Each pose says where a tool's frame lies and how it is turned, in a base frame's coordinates. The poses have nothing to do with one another.
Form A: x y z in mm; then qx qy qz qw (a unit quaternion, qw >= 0).
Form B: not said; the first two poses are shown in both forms.
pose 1, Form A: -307.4 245.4 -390.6 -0.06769 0.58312 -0.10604 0.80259
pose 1, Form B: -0.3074 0.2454 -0.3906 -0.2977 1.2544 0.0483
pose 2, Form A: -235.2 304.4 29.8 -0.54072 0.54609 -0.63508 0.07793
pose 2, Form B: -0.2352 0.3044 0.0298 2.2576 0.8819 1.8598
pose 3, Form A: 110.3 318.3 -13.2 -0.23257 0.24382 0.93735 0.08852
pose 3, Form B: 0.1103 0.3183 -0.0132 2.8329 -0.4037 -0.5726
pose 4, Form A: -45.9 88.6 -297.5 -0.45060 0.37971 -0.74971 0.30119
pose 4, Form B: -0.0459 0.0886 -0.2975 -2.8823 1.1299 0.7727
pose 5, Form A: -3.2 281.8 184.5 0.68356 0.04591 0.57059 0.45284
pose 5, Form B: -0.0032 0.2818 0.1845 0.9215 0.9643 1.4631
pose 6, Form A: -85.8 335.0 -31.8 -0.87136 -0.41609 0.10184 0.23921
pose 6, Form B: -0.0858 0.3350 -0.0318 -0.8185 -0.3861 -2.7749
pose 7, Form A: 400.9 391.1 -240.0 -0.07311 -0.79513 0.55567 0.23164
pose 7, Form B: 0.4009 0.3911 -0.2400 2.9829 -0.4663 1.8839
